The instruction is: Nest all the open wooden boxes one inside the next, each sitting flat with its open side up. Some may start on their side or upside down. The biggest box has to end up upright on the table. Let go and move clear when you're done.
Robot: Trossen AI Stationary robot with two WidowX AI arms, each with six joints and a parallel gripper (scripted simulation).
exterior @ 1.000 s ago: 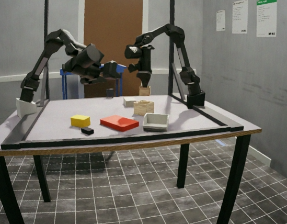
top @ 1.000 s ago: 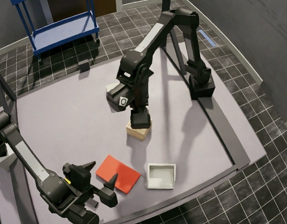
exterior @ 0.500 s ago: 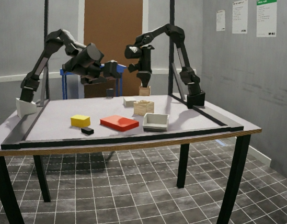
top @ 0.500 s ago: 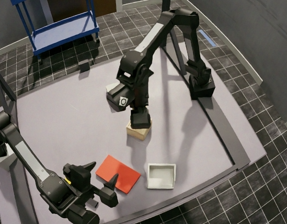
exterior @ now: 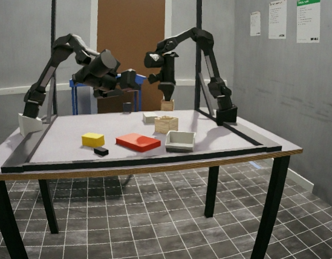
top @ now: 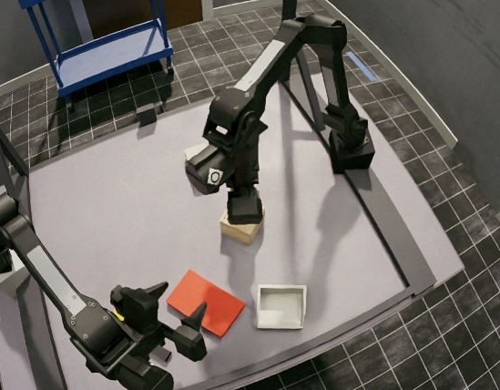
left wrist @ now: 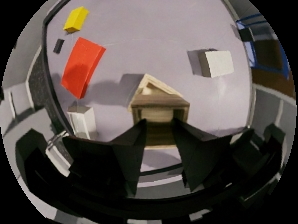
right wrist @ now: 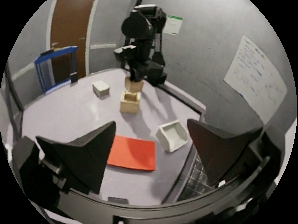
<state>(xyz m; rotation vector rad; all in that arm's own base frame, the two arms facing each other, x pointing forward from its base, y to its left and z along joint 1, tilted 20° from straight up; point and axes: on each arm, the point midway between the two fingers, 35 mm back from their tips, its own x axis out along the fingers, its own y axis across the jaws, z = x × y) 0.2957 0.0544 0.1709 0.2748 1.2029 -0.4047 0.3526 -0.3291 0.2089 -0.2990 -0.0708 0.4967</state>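
Right now my left hand is 50 mm above the small wooden box. The rest, counted from my left hand: pale grey tray (220 mm ahead, 130 mm below, 10 mm to the right); white block (190 mm behind, 140 mm below, 40 mm to the right); flat red block (150 mm to the right, 150 mm below, 150 mm ahead).
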